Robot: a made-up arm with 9 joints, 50 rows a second.
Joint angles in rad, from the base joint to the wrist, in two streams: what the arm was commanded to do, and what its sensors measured. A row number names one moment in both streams.
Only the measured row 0 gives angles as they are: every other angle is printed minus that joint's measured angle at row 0.
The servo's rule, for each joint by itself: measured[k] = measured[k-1] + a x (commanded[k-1-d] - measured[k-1]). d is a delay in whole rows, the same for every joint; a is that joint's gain. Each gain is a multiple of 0.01, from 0.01 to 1. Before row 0 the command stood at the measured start. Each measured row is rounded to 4 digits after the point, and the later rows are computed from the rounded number. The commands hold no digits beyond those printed.
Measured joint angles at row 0: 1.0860, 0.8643, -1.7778, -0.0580, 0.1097, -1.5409, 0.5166, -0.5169, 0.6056
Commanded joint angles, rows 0 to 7: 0.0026, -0.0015, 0.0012, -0.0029, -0.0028, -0.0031, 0.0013, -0.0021, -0.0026; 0.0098, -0.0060, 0.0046, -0.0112, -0.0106, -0.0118, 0.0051, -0.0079, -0.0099; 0.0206, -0.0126, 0.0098, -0.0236, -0.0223, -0.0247, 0.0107, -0.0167, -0.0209; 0.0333, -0.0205, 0.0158, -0.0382, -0.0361, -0.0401, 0.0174, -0.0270, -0.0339; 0.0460, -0.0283, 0.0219, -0.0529, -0.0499, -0.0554, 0.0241, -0.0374, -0.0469; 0.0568, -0.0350, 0.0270, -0.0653, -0.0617, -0.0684, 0.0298, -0.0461, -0.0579; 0.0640, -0.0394, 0.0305, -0.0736, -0.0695, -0.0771, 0.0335, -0.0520, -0.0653; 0.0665, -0.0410, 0.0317, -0.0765, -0.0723, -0.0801, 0.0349, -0.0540, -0.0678
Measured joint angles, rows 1 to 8: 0.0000, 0.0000, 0.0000, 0.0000, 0.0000, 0.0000, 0.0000, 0.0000, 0.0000; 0.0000, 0.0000, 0.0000, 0.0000, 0.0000, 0.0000, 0.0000, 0.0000, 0.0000; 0.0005, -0.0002, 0.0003, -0.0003, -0.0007, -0.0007, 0.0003, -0.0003, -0.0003; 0.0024, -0.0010, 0.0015, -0.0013, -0.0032, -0.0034, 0.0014, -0.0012, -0.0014; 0.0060, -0.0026, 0.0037, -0.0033, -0.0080, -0.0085, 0.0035, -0.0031, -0.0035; 0.0115, -0.0051, 0.0070, -0.0064, -0.0150, -0.0161, 0.0067, -0.0060, -0.0068; 0.0184, -0.0083, 0.0110, -0.0106, -0.0237, -0.0255, 0.0107, -0.0098, -0.0112; 0.0261, -0.0120, 0.0153, -0.0155, -0.0332, -0.0358, 0.0151, -0.0142, -0.0163
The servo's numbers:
d 2
a 0.20 0.14 0.27 0.09 0.25 0.24 0.23 0.12 0.11

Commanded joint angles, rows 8 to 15: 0.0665, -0.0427, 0.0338, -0.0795, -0.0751, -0.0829, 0.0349, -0.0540, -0.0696; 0.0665, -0.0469, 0.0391, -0.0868, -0.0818, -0.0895, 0.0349, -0.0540, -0.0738; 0.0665, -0.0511, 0.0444, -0.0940, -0.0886, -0.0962, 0.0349, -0.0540, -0.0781; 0.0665, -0.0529, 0.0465, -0.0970, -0.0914, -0.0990, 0.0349, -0.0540, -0.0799; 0.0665, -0.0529, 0.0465, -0.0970, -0.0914, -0.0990, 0.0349, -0.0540, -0.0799; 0.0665, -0.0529, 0.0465, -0.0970, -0.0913, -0.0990, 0.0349, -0.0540, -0.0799; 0.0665, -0.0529, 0.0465, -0.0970, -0.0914, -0.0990, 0.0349, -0.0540, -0.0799; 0.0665, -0.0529, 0.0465, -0.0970, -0.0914, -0.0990, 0.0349, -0.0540, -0.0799
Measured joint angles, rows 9 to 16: 0.0337, -0.0158, 0.0194, -0.0207, -0.0423, -0.0457, 0.0193, -0.0187, -0.0217; 0.0403, -0.0193, 0.0227, -0.0257, -0.0498, -0.0540, 0.0229, -0.0229, -0.0268; 0.0455, -0.0226, 0.0257, -0.0305, -0.0561, -0.0609, 0.0257, -0.0266, -0.0315; 0.0497, -0.0260, 0.0293, -0.0356, -0.0625, -0.0678, 0.0278, -0.0299, -0.0362; 0.0531, -0.0295, 0.0334, -0.0409, -0.0690, -0.0746, 0.0294, -0.0328, -0.0408; 0.0558, -0.0328, 0.0369, -0.0459, -0.0746, -0.0805, 0.0307, -0.0353, -0.0451; 0.0579, -0.0356, 0.0395, -0.0505, -0.0788, -0.0849, 0.0317, -0.0375, -0.0489; 0.0596, -0.0380, 0.0414, -0.0547, -0.0819, -0.0883, 0.0324, -0.0395, -0.0523
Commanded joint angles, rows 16 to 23: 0.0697, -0.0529, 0.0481, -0.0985, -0.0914, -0.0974, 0.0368, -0.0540, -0.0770; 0.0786, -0.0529, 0.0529, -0.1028, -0.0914, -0.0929, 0.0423, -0.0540, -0.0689; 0.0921, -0.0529, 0.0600, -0.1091, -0.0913, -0.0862, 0.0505, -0.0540, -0.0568; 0.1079, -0.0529, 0.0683, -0.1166, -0.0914, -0.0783, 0.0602, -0.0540, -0.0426; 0.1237, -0.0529, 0.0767, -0.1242, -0.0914, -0.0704, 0.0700, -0.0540, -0.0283; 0.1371, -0.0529, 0.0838, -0.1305, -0.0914, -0.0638, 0.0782, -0.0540, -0.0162; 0.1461, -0.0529, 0.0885, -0.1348, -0.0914, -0.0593, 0.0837, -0.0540, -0.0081; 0.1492, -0.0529, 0.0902, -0.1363, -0.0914, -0.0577, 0.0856, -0.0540, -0.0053
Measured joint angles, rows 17 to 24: 0.0610, -0.0401, 0.0428, -0.0585, -0.0843, -0.0909, 0.0330, -0.0412, -0.0553; 0.0621, -0.0419, 0.0438, -0.0620, -0.0861, -0.0928, 0.0334, -0.0427, -0.0580; 0.0636, -0.0434, 0.0450, -0.0653, -0.0874, -0.0939, 0.0342, -0.0441, -0.0601; 0.0666, -0.0447, 0.0471, -0.0687, -0.0884, -0.0937, 0.0361, -0.0453, -0.0611; 0.0717, -0.0458, 0.0506, -0.0723, -0.0891, -0.0919, 0.0394, -0.0463, -0.0606; 0.0789, -0.0468, 0.0554, -0.0763, -0.0897, -0.0886, 0.0442, -0.0472, -0.0586; 0.0879, -0.0477, 0.0612, -0.0806, -0.0901, -0.0842, 0.0501, -0.0480, -0.0553; 0.0977, -0.0484, 0.0673, -0.0851, -0.0904, -0.0793, 0.0566, -0.0487, -0.0510
